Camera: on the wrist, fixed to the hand. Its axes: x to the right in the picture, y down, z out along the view.
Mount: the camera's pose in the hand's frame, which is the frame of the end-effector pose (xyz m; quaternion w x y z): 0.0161 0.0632 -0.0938 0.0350 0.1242 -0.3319 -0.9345
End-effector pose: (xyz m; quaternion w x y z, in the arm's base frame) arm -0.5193 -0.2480 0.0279 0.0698 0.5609 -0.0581 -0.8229
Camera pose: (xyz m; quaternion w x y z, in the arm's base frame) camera -0.4346 -0.3147 -0.0100 0.8555 0.1905 -0.3967 0.2730
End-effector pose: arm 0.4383 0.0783 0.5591 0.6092 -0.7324 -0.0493 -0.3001
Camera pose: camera 0.4435 -0.0289 0.5199 0.1845 0.0035 0.9256 0.3306
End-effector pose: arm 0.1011 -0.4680 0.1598 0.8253 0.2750 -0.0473 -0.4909
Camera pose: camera 0.1916 -0.4201 0.1091 0.4797 0.0066 0.0796 0.8738
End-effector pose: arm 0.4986 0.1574 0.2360 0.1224 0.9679 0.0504 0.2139
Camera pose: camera 0.4760 0.1190 0.3412 0.1007 0.0730 0.8921 -0.4344
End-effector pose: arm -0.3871 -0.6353 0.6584 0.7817 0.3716 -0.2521 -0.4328
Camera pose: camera -0.2810 -0.5931 0.6541 0.5069 -0.2020 -0.0252 0.8376
